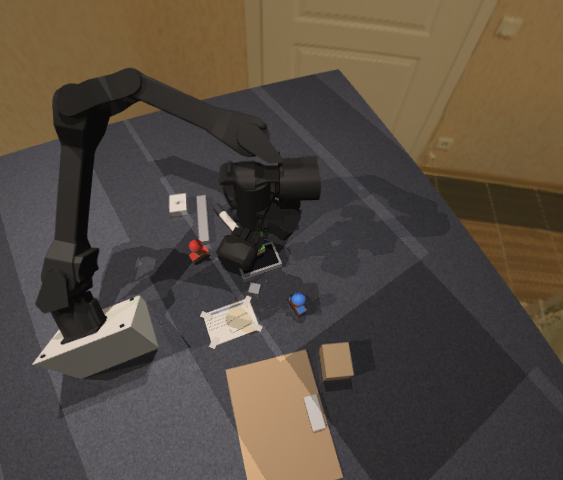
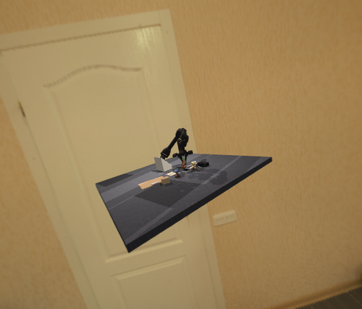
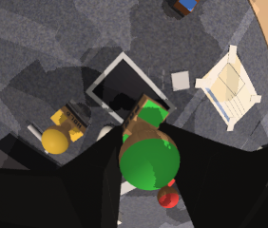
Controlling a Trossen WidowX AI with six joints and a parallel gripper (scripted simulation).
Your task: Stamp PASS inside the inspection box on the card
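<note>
The white card is 90 mm behind my gripper tip, 110 mm to the right of it and 90 mm below it. Round my gripper tip: green-knobbed stamp: right at my gripper tip; yellow stamp: 40 mm ahead, 70 mm to the left, 70 mm below; ink pad: 80 mm below.
</note>
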